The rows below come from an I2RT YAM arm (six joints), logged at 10 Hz.
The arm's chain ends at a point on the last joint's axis. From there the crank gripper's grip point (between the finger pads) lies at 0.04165 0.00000 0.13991 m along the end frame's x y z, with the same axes.
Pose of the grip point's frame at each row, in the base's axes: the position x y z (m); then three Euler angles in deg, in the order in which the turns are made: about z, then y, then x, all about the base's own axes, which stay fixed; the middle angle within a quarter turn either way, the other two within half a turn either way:
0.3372, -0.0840, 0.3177, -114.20, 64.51, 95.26
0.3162, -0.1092, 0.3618, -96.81, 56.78, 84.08
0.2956, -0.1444, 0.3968, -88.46, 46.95, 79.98
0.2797, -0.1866, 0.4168, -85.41, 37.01, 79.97
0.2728, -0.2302, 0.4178, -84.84, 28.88, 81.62
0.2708, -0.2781, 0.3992, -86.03, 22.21, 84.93
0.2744, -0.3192, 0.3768, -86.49, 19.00, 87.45
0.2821, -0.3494, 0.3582, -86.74, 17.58, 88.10
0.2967, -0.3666, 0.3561, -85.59, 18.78, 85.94
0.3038, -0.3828, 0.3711, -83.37, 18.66, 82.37
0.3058, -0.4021, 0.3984, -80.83, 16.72, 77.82
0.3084, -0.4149, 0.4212, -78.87, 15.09, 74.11
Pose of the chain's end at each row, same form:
0.2183, -0.0122, 0.3625, -114.20, 64.51, 95.26
0.2019, -0.0246, 0.3946, -96.81, 56.78, 84.08
0.1926, -0.0439, 0.4213, -88.46, 46.95, 79.98
0.1928, -0.0713, 0.4386, -85.41, 37.01, 79.97
0.2019, -0.1047, 0.4412, -84.84, 28.88, 81.62
0.2152, -0.1465, 0.4292, -86.03, 22.21, 84.93
0.2264, -0.1860, 0.4125, -86.49, 19.00, 87.45
0.2376, -0.2154, 0.3954, -86.74, 17.58, 88.10
0.2486, -0.2326, 0.3882, -85.59, 18.78, 85.94
0.2545, -0.2474, 0.3947, -83.37, 18.66, 82.37
0.2592, -0.2643, 0.4107, -80.83, 16.72, 77.82
0.2642, -0.2758, 0.4241, -78.87, 15.09, 74.11

